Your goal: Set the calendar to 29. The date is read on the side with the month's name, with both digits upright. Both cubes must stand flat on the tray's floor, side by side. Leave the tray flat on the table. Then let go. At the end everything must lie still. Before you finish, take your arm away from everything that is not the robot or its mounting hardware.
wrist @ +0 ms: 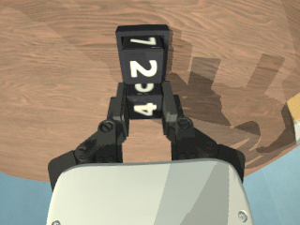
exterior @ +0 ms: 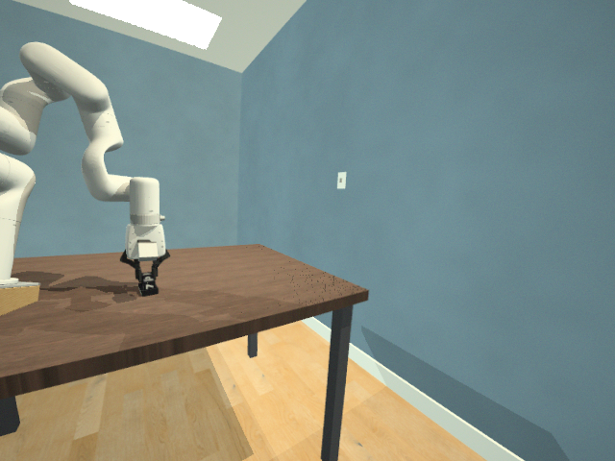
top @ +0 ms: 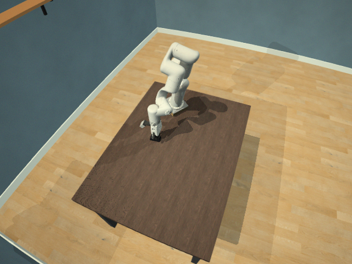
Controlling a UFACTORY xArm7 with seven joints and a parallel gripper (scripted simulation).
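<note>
My hand is 40 mm above the black tray and 20 mm to the left of it.
</note>
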